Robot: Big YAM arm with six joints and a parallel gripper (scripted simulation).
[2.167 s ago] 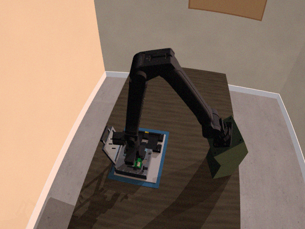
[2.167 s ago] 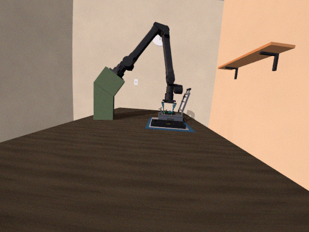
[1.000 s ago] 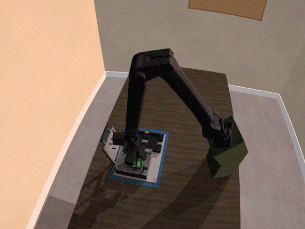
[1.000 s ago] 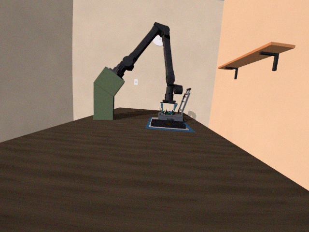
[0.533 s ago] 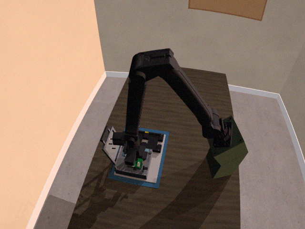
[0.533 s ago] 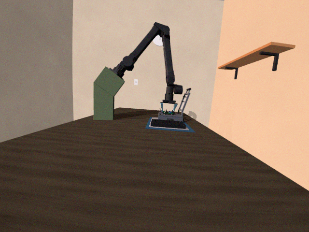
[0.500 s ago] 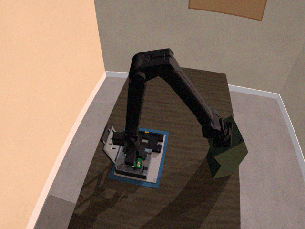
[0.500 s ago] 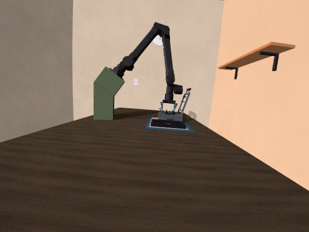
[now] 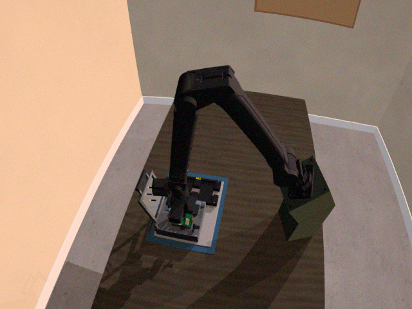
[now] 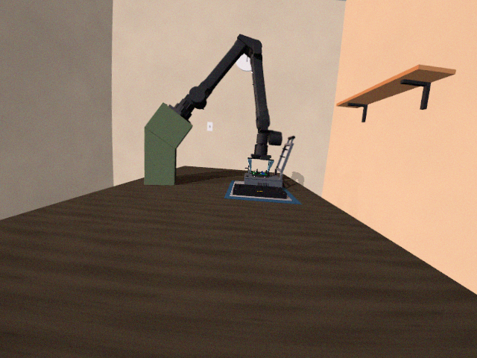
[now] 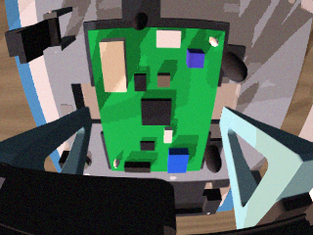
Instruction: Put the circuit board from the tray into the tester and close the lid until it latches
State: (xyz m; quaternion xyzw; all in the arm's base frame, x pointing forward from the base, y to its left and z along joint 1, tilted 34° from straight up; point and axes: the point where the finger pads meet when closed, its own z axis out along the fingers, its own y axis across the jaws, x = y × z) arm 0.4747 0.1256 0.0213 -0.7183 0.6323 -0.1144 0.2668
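The green circuit board lies right at my hand. Also, from my hand: black latch hook 70 mm behind, 40 mm to the left, 10 mm above; then tester lid 120 mm ahead, 30 mm to the left, 100 mm above.
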